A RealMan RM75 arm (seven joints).
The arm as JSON. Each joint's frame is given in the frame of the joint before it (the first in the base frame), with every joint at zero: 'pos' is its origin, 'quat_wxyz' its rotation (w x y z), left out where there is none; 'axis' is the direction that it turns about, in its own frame. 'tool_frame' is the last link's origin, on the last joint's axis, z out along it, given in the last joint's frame.
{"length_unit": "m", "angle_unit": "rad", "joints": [
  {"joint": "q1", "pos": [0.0, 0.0, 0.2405], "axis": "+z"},
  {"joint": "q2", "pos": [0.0, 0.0, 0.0], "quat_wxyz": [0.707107, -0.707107, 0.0, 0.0], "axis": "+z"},
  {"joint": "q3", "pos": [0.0, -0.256, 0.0], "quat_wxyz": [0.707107, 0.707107, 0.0, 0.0], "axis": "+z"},
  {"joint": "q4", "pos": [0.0, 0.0, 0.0], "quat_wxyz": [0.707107, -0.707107, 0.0, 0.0], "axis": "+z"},
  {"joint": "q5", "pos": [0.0, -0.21, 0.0], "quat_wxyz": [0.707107, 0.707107, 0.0, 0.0], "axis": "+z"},
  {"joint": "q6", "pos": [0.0, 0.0, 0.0], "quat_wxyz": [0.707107, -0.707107, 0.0, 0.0], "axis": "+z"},
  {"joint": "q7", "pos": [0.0, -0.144, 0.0], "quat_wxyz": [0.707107, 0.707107, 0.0, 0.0], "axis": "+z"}
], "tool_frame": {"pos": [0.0, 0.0, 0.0]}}
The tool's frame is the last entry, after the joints.
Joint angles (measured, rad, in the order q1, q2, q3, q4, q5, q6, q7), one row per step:
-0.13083 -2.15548 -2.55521 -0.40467 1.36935 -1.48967 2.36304
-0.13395 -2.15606 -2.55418 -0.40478 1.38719 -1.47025 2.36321
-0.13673 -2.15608 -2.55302 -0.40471 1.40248 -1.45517 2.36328
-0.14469 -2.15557 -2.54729 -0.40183 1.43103 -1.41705 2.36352
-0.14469 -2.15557 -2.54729 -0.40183 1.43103 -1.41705 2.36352
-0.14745 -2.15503 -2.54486 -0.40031 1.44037 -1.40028 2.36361
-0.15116 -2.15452 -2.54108 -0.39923 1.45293 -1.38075 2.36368
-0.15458 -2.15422 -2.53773 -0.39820 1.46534 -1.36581 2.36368
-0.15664 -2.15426 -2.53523 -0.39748 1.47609 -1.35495 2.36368
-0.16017 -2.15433 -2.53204 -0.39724 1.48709 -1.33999 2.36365
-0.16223 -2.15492 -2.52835 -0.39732 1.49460 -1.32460 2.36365
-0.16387 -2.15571 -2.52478 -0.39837 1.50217 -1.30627 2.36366
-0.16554 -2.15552 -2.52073 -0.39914 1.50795 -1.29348 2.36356
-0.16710 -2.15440 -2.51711 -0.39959 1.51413 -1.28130 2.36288
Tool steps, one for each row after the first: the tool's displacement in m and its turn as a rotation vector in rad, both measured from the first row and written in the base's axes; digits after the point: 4 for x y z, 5 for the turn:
-0.0014 0.0009 -0.0033 -0.01910 0.01280 0.01005
-0.0025 0.0016 -0.0060 -0.03543 0.02382 0.01697
-0.0051 0.0039 -0.0120 -0.07040 0.04799 0.03523
-0.0051 0.0039 -0.0120 -0.07040 0.04799 0.03523
-0.0066 0.0047 -0.0141 -0.08272 0.05788 0.04483
-0.0081 0.0057 -0.0167 -0.09889 0.07091 0.05418
-0.0090 0.0065 -0.0192 -0.11406 0.08206 0.05979
-0.0098 0.0067 -0.0213 -0.12662 0.09079 0.06373
-0.0106 0.0076 -0.0236 -0.13987 0.10201 0.06922
-0.0117 0.0082 -0.0256 -0.15039 0.11191 0.07695
-0.0133 0.0088 -0.0274 -0.16054 0.12373 0.08735
-0.0144 0.0094 -0.0287 -0.16900 0.13336 0.09308
-0.0157 0.0098 -0.0296 -0.17746 0.14306 0.09893

